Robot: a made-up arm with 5 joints.
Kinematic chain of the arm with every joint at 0, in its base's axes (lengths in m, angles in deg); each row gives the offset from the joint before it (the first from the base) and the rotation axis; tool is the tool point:
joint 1: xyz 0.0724 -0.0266 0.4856 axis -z
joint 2: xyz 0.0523 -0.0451 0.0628 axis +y
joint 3: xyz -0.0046 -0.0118 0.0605 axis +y
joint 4: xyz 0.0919 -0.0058 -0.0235 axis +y
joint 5: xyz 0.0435 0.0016 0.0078 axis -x
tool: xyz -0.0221 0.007 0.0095
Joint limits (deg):
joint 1: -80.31..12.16
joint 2: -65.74..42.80
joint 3: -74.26..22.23
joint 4: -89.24..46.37
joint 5: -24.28..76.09
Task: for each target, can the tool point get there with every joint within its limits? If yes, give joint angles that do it. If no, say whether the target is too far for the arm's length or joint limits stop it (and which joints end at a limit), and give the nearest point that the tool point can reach.
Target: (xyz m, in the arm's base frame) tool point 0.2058 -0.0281 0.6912
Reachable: yes | joints -21.05 -6.32 -50.93 24.28 51.34
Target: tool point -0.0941 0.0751 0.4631
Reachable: no: joint limits stop it (at a limit: joint 1, joint 2, joint 3) | nearest point -0.0121 -0.0624 0.6240 | short by 0.227 m
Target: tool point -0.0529 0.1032 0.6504
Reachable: no: joint limits stop it (at a limit: joint 1, joint 2, joint 3) | nearest point -0.0198 -0.0574 0.6473 | short by 0.164 m
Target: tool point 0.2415 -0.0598 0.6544
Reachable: yes | joints -8.24 29.63 -58.39 -35.04 -16.54
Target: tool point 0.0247 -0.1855 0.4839
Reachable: no: joint limits stop it (at a limit: joint 2, joint 3, joint 5) | nearest point 0.0459 -0.1149 0.6195 | short by 0.154 m
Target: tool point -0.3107 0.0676 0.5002
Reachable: no: too far | nearest point -0.0241 -0.0647 0.6347 | short by 0.343 m
